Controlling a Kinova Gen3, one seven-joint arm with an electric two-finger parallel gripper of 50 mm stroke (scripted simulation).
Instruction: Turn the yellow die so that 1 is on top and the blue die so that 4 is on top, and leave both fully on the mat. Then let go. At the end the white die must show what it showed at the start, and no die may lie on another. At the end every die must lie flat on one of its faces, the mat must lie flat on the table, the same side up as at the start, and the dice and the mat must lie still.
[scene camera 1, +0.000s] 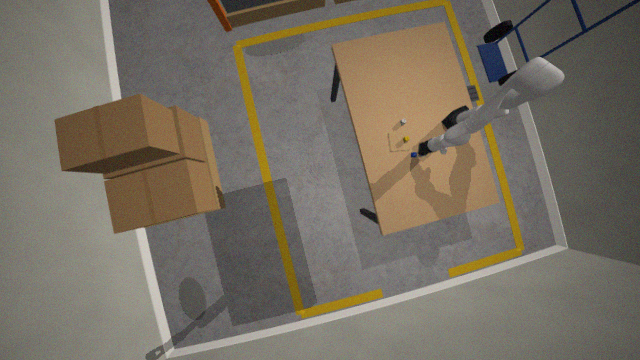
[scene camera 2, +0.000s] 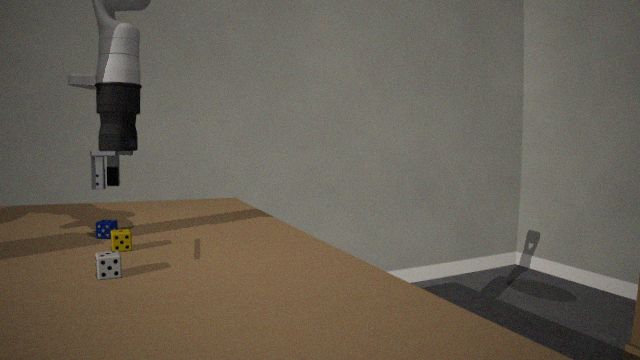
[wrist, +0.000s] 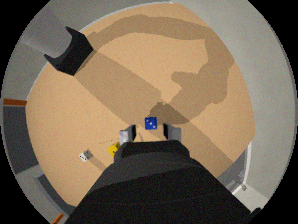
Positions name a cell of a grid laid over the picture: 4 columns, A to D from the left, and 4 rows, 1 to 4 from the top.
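Gripper (scene camera 2: A3) in scene camera 2. Wrist view: the gripper (wrist: C3) too.
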